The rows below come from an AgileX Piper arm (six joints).
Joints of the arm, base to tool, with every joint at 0 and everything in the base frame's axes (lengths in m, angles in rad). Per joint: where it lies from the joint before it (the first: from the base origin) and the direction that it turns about. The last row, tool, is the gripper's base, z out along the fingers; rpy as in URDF.
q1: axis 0 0 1 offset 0 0 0.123
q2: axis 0 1 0 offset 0 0 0
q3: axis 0 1 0 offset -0.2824 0 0.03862
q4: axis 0.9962 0 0.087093 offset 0.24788 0 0.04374
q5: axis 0 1 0 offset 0 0 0
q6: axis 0.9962 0 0.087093 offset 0.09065 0 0.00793
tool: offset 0 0 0 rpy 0 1.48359 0
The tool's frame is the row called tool.
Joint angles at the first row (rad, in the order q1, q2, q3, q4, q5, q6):
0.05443 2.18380 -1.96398 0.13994 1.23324 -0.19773
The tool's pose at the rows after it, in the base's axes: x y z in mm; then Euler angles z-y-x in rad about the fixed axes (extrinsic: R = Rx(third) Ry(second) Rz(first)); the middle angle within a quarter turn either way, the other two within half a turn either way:
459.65 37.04 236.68 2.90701 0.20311 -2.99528
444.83 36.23 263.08 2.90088 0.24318 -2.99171
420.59 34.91 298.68 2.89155 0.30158 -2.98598
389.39 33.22 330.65 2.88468 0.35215 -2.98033
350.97 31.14 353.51 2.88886 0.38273 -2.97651
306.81 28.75 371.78 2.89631 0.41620 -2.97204
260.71 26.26 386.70 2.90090 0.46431 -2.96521
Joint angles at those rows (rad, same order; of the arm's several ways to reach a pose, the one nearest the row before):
0.05444 2.16661 -1.95135 0.13994 1.23321 -0.19772
0.05443 2.08196 -1.90730 0.13994 1.23323 -0.19773
0.05443 1.95993 -1.84443 0.13994 1.23322 -0.19772
0.05443 1.82510 -1.76332 0.13994 1.23561 -0.19571
0.05442 1.67756 -1.65081 0.13994 1.23957 -0.18554
0.05441 1.51595 -1.52799 0.13995 1.24429 -0.17125
0.05443 1.34981 -1.41502 0.13994 1.24850 -0.15670

